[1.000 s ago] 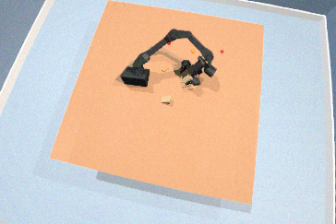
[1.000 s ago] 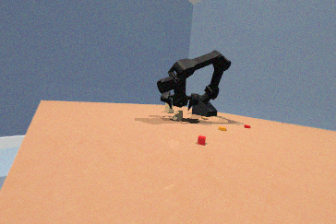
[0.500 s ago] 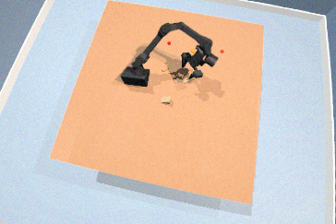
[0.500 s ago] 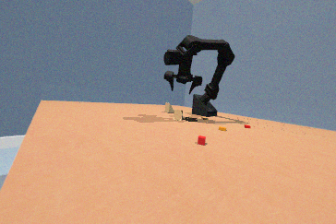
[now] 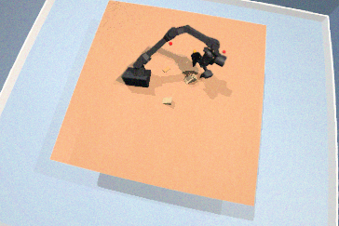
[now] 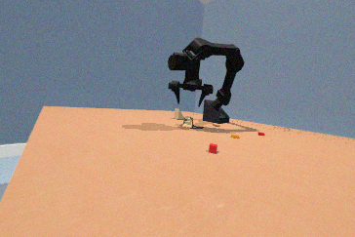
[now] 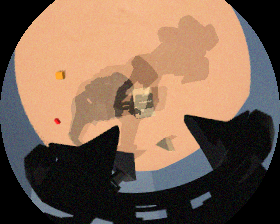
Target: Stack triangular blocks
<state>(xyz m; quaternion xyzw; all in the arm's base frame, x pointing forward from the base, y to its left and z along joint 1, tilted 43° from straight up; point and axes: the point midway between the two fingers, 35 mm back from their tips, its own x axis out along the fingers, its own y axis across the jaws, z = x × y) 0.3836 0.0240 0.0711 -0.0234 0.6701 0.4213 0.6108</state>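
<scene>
Right now my gripper tip is 70 mm above the pale triangular block, 30 mm past it and 20 mm to the left of it. Round my gripper tip: red cube: 230 mm to the left, 190 mm ahead, 90 mm below; tan piece: 210 mm behind, 90 mm below, 40 mm to the left; orange piece: 210 mm to the left, 90 mm below, 20 mm behind.
</scene>
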